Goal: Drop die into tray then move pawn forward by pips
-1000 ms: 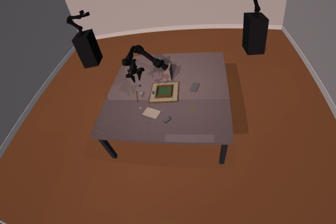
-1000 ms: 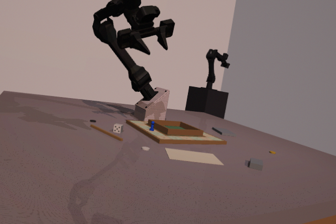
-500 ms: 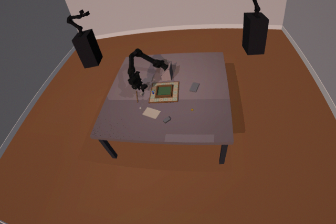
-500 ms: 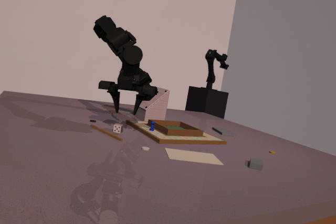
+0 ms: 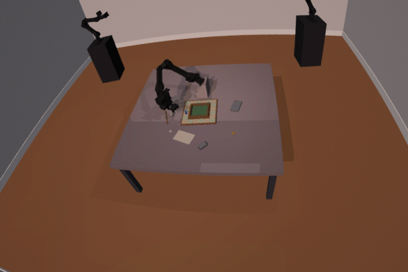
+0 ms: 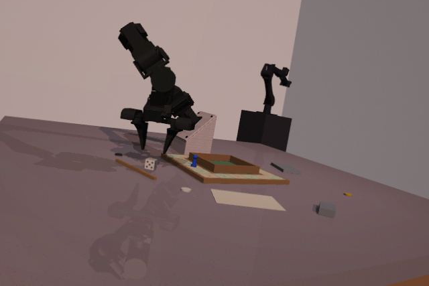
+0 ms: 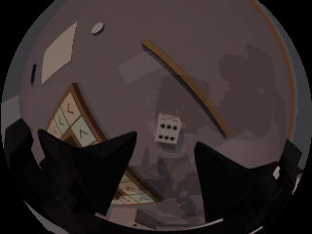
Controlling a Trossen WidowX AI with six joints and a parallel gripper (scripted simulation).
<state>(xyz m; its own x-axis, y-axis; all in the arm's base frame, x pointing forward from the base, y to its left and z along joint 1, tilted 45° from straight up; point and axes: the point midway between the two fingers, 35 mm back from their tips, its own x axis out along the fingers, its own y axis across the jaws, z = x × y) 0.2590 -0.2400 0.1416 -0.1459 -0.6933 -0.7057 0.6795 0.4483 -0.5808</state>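
Right now my gripper tip is 30 mm above the white die. Also, from my gripper tip: blue pawn (10 mm ahead, 120 mm to the left, 20 mm below); then wooden stick (20 mm ahead, 50 mm to the right, 40 mm below); then small black piece (150 mm behind, 40 mm to the right, 40 mm below).
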